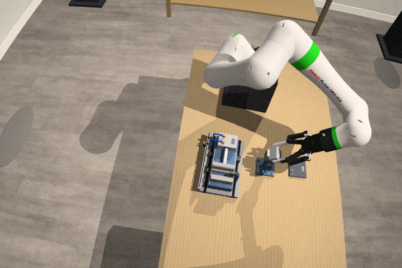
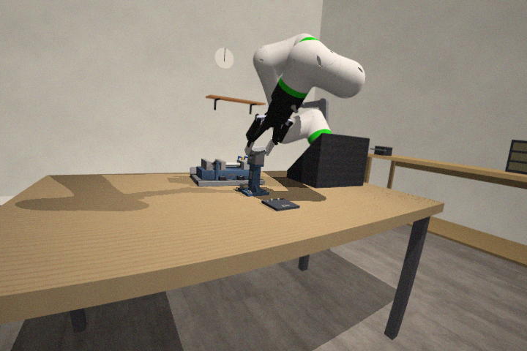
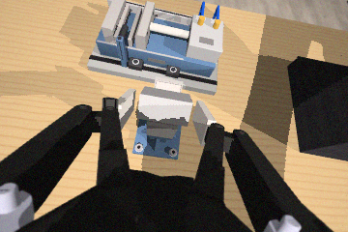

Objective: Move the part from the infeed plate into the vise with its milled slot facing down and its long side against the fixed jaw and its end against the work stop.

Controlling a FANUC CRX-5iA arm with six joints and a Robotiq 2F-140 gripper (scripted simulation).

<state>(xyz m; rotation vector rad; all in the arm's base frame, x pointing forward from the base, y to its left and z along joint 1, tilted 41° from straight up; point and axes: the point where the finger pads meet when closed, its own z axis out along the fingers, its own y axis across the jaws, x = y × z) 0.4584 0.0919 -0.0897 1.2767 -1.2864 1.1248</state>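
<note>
Right now the part is 10 mm to the right of my hand and 20 mm below it. From my hand the other things lie so: dark infeed plate: 20 mm behind, 150 mm to the left, 170 mm below; V-block post: 20 mm to the right, 120 mm below; work stop: 100 mm ahead, 190 mm to the right, 80 mm below.
</note>
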